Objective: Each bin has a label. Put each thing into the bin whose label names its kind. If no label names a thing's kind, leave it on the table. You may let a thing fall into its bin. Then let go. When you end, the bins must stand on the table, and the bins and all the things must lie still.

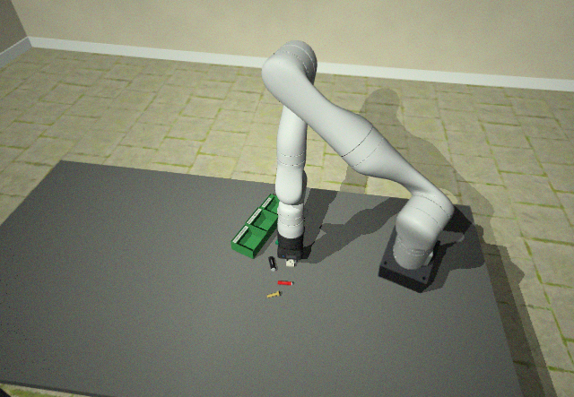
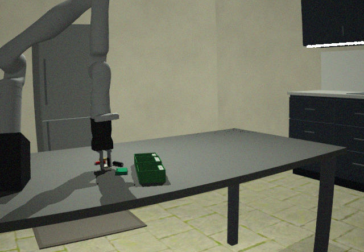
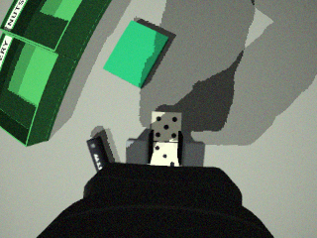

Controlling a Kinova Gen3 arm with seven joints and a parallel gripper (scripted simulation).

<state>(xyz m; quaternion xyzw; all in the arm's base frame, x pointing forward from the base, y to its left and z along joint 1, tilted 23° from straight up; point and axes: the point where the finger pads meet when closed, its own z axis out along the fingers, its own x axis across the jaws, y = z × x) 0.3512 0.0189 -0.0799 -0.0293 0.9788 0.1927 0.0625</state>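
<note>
Now: hand 5 cm short of the black battery, 3 cm to the right of it and 2 cm above it. Round my hand: red cylinder 9 cm to the left, 2 cm below; green block 4 cm ahead, 7 cm to the right, 2 cm below; white domino-like tile 1 cm below.
</note>
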